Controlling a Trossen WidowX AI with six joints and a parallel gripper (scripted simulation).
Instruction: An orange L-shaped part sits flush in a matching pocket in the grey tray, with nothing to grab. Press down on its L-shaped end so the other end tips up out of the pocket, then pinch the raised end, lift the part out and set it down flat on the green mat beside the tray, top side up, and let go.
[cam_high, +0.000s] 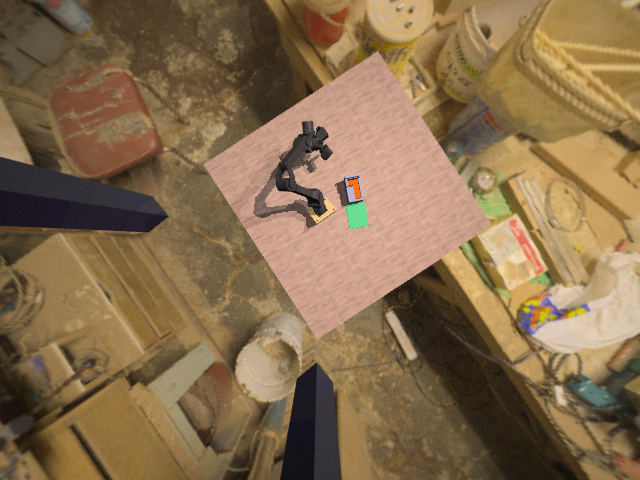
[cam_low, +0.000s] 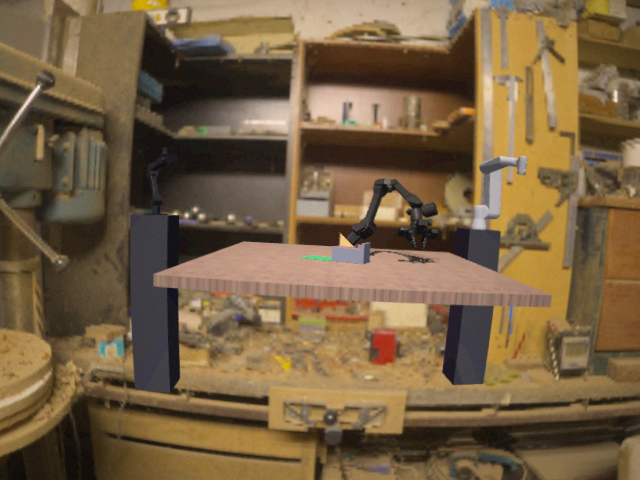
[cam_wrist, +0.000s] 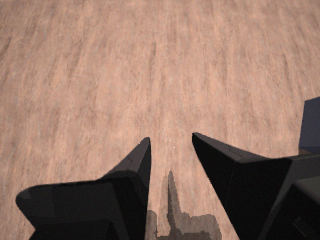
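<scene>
The orange L-shaped part lies 300 mm to the right of my gripper tip, 20 mm below it and 20 mm behind it. Round my gripper tip: green mat 450 mm to the right, 100 mm behind, 90 mm below.
</scene>
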